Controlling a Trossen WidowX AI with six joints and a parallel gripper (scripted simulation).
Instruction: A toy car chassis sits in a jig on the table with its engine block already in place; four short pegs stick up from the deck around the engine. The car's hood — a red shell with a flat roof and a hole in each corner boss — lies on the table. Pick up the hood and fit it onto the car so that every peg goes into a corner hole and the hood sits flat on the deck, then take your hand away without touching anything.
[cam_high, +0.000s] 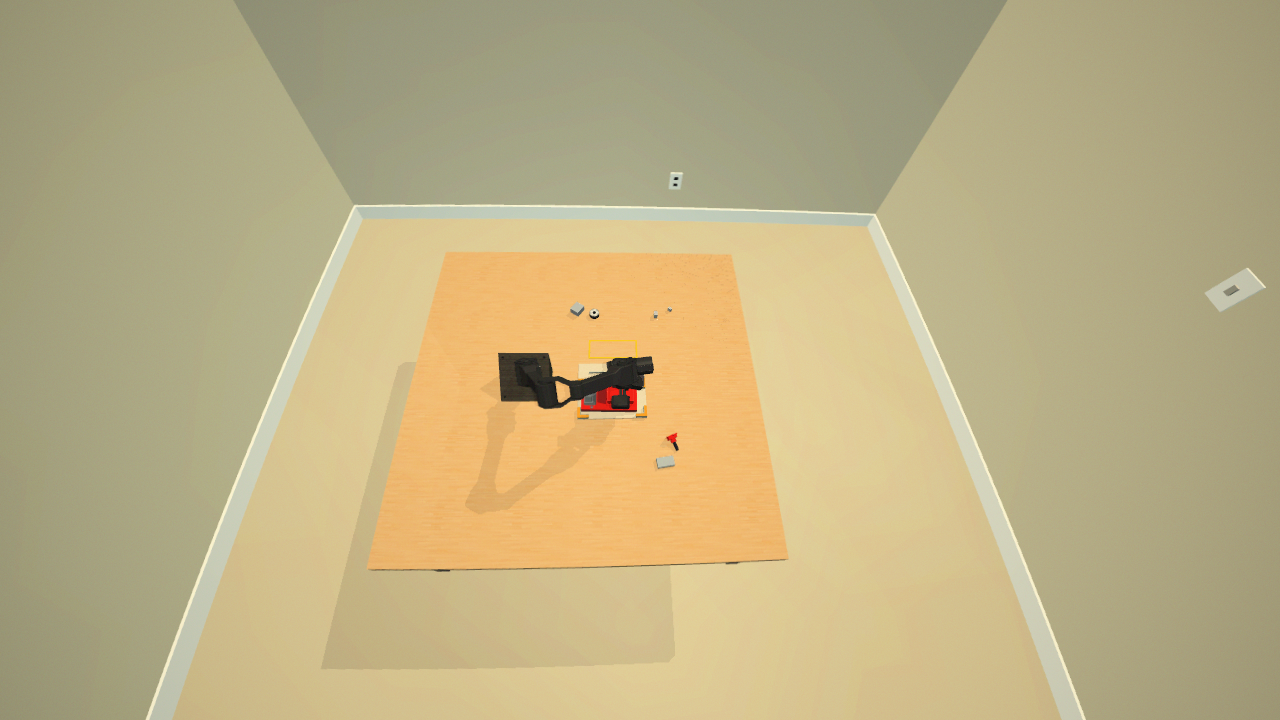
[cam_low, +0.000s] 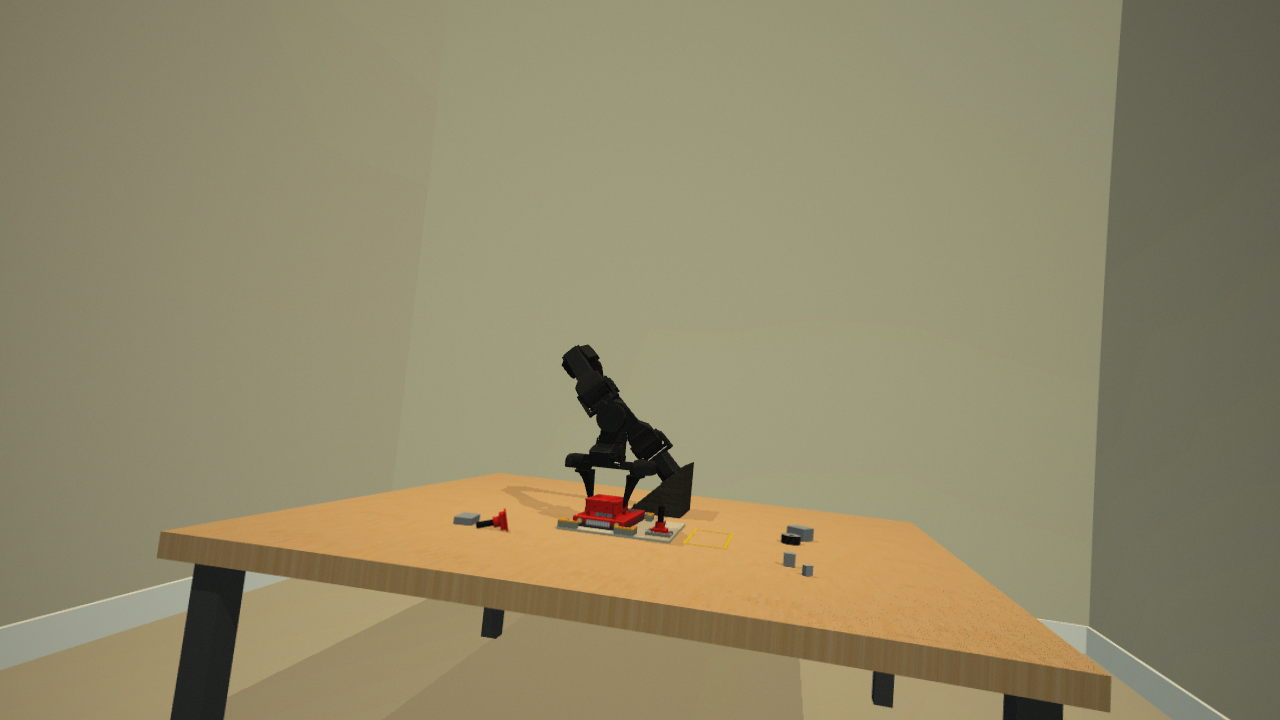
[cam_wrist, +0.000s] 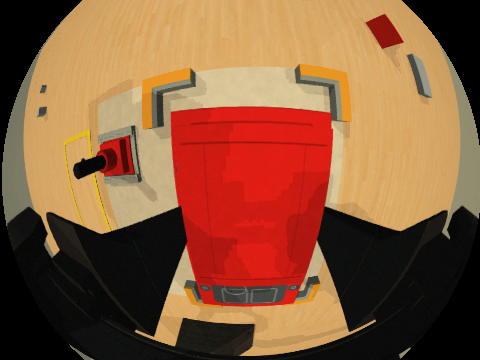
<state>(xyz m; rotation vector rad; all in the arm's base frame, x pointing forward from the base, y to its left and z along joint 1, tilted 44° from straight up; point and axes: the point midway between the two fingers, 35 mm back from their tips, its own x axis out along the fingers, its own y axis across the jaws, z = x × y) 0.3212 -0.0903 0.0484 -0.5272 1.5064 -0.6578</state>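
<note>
Right now the grey engine block is 20 mm below my gripper tip. Also, from my gripper tip: jig: 20 mm behind, 20 mm to the left, 30 mm below; red hood: 10 mm above.
</note>
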